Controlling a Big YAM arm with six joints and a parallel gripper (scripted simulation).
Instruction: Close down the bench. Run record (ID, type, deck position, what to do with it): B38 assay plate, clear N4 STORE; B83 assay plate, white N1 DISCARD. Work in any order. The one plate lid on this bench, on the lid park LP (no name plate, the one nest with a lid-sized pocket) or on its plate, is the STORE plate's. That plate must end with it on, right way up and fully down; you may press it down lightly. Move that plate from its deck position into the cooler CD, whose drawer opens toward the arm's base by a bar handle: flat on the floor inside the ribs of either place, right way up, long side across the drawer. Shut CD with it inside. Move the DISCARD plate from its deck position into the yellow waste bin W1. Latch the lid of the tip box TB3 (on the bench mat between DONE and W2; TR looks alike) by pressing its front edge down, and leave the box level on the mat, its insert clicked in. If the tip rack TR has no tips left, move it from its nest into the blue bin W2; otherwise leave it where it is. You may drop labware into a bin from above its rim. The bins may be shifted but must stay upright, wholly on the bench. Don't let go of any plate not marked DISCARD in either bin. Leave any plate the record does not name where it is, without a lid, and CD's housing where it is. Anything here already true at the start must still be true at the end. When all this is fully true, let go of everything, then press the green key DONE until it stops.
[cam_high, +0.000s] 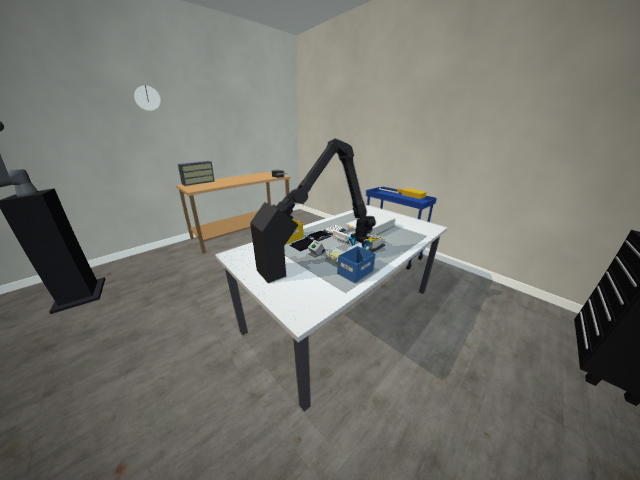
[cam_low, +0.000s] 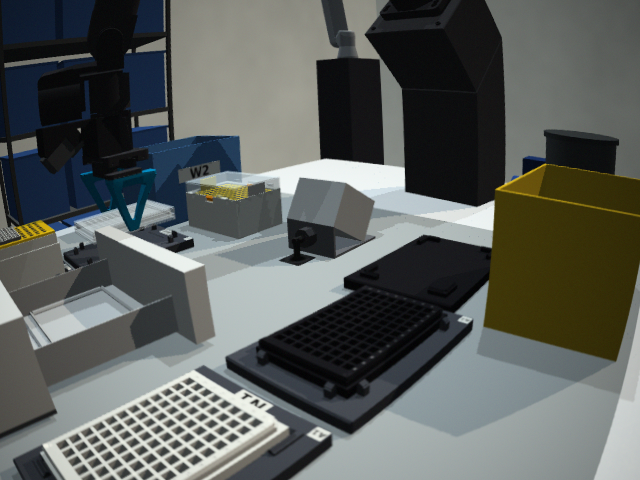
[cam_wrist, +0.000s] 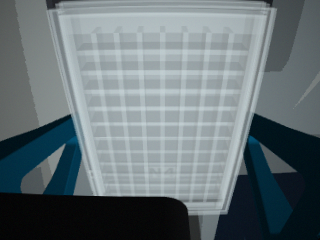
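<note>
Right now my hand is 150 mm short of the cooler drawer, 210 mm to the right of it and 20 mm above it. From my hand the other things lie so: tip rack TR (170 mm ahead, 20 mm to the left, 10 mm above); then clear plate lid (right at my hand); then clear plate (right at my hand).
</note>
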